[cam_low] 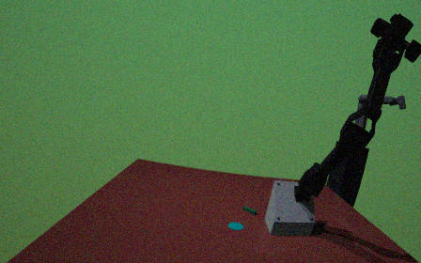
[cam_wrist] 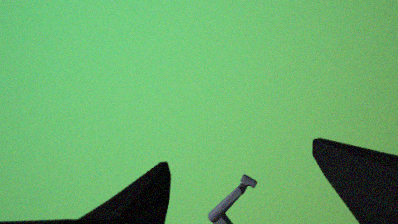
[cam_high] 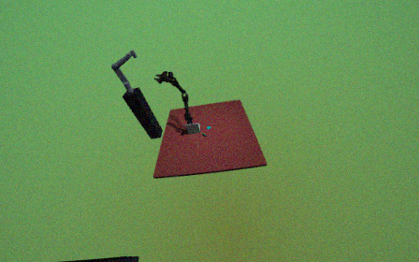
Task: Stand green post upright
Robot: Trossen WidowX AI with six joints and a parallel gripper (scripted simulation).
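My gripper tip is 800 mm above the green post, 420 mm short of it and 270 mm to the left of it. Round my gripper tip: cyan circle 810 mm below, 500 mm ahead, 130 mm to the right.
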